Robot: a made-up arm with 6 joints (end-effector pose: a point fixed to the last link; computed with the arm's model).
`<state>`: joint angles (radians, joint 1 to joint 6).
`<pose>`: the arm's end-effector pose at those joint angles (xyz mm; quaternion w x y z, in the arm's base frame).
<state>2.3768 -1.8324 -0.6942 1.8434 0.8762 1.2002</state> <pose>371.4 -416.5 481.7 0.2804 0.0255 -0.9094 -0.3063</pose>
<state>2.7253 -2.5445 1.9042 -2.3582 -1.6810 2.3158</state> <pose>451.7 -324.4 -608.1 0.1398 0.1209 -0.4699 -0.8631</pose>
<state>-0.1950 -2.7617 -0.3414 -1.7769 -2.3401 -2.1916</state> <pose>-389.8 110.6 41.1 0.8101 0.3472 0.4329 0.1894</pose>
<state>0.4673 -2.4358 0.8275 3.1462 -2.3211 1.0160</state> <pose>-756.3 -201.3 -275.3 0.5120 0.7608 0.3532 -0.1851</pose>
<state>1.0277 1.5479 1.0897 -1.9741 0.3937 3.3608</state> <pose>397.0 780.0 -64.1 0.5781 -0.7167 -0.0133 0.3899</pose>
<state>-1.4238 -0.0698 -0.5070 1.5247 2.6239 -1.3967</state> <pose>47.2 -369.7 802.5 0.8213 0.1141 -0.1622 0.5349</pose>
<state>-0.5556 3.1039 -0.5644 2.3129 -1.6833 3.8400</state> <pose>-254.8 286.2 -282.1 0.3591 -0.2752 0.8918 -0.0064</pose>
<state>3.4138 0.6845 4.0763 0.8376 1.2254 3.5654</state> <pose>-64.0 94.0 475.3 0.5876 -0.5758 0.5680 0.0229</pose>
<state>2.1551 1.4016 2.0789 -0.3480 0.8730 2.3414</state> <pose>-381.0 850.5 521.0 0.7698 -0.0523 -0.6314 0.0774</pose>
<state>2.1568 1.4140 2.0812 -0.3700 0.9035 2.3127</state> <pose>-386.4 853.5 507.7 0.7796 -0.0369 -0.6188 0.0891</pose>
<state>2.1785 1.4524 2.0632 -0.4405 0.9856 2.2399</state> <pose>-419.5 858.2 457.2 0.8001 -0.0032 -0.5845 0.1347</pose>
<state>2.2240 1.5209 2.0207 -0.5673 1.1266 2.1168</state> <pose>-482.9 854.4 360.9 0.8290 0.0423 -0.5166 0.2101</pose>
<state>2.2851 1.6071 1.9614 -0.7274 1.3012 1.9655</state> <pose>-558.4 827.5 234.5 0.8578 0.0790 -0.4213 0.2835</pose>
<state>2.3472 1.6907 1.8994 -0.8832 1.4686 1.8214</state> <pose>-621.7 778.8 110.1 0.8810 0.0941 -0.3275 0.3281</pose>
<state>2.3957 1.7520 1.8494 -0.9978 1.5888 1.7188</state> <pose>-660.3 728.9 19.1 0.8958 0.0921 -0.2647 0.3449</pose>
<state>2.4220 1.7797 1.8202 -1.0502 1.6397 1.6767</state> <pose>-677.0 699.8 -23.7 0.9009 0.0842 -0.2408 0.3513</pose>
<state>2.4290 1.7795 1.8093 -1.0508 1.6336 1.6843</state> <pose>-681.0 694.1 -27.8 0.8981 0.0763 -0.2445 0.3574</pose>
